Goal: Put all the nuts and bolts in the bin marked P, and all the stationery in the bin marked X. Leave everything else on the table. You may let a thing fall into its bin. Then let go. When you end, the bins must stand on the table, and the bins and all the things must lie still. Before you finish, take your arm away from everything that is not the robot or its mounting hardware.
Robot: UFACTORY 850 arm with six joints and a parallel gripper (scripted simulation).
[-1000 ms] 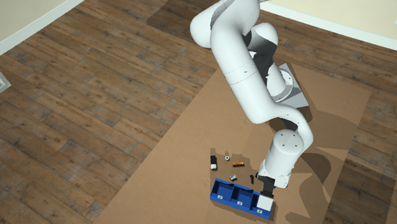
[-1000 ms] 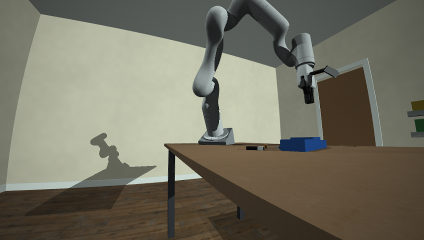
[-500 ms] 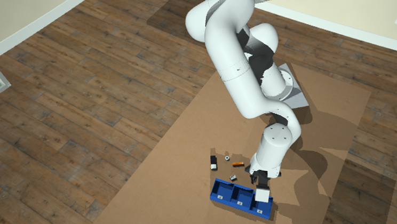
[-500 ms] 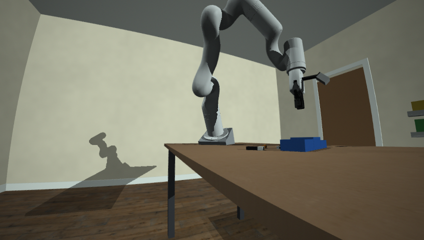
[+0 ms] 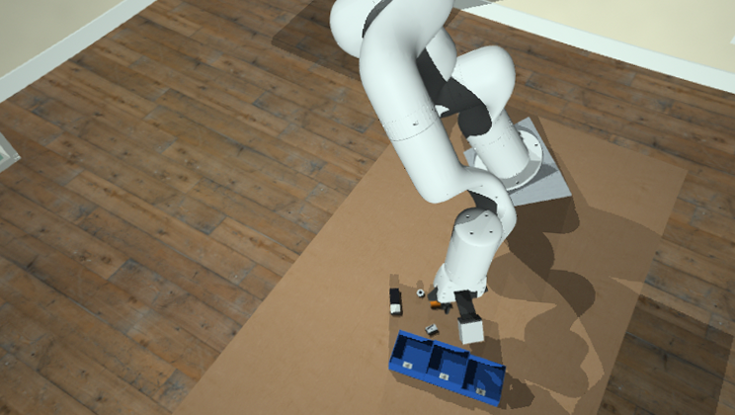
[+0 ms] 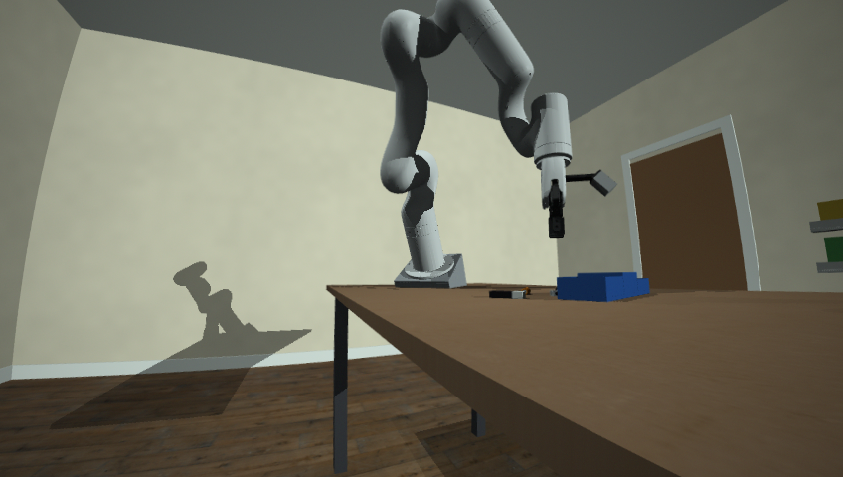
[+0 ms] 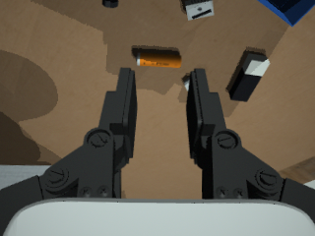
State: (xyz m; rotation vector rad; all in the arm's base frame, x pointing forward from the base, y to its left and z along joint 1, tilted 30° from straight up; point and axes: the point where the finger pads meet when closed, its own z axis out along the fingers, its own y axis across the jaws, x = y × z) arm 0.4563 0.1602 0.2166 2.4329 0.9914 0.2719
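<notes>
The nut lies 15 cm below my hand, 10 cm to the right of it and 6 cm behind it. Round my hand: black bolt: 14 cm below, 4 cm to the left, 3 cm behind; blue bin: 13 cm below, 9 cm ahead, 4 cm to the left; orange cylinder: 14 cm below, 5 cm to the right, 5 cm behind.
</notes>
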